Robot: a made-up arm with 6 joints.
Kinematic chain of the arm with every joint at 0, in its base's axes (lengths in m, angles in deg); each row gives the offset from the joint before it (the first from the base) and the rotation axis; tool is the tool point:
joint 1: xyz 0 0 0.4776 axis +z
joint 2: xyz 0 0 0 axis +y
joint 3: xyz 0 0 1.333 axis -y
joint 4: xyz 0 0 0 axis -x
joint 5: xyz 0.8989 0 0 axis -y
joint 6: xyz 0 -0.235 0 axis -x
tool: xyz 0 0 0
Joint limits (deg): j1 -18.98..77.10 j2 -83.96..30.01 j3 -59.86..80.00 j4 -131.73..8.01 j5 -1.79..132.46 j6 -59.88..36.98
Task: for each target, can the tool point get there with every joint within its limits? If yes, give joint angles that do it. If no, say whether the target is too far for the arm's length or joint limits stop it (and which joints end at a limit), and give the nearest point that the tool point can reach.
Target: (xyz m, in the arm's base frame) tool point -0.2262 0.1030 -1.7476
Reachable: no: joint limits stop it (at a limit: joint 1, joint 2) | nearest point 0.0477 0.5023 0.7202 | short by 2.515 m
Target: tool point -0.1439 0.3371 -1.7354
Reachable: no: joint limits stop it (at a limit: joint 1, joint 2) | nearest point 0.0687 0.5643 0.7102 | short by 2.465 m
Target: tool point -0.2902 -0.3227 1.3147
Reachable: yes | joints 15.32 -65.80 -45.99 -3.63 88.11 2.32
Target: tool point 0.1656 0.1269 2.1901
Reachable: yes | joints 20.35 -25.55 21.98 -105.14 26.81 -17.44
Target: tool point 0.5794 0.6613 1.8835
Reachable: yes | joints 61.96 -2.07 10.36 -31.43 49.92 -25.49
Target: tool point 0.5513 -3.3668 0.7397
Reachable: no: too far | nearest point -0.2640 -2.1950 0.8348 | short by 1.431 m
